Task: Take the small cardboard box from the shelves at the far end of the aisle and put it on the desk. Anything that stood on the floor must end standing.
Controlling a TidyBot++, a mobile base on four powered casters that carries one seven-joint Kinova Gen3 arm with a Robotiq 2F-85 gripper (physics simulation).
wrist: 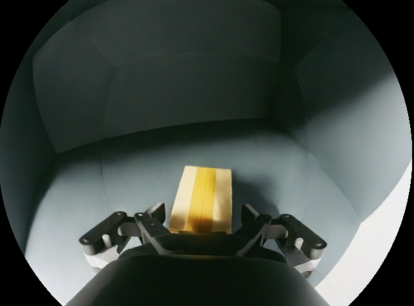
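The small cardboard box (202,200) is pale tan with a yellow tape stripe along its top. It lies on the shelf board inside a grey-green compartment of the shelves (145,150). My gripper (202,212) is open, with one finger on each side of the box's near part. A gap shows between the box and each finger, narrower on the left and wider on the right. The near end of the box is hidden behind the gripper's body. The desk does not show in this view.
The compartment's back wall (195,95) rises behind the box. A side wall (345,150) stands at the right and another side wall (20,145) at the left. A pale surface (370,250) shows outside the shelves at the lower right.
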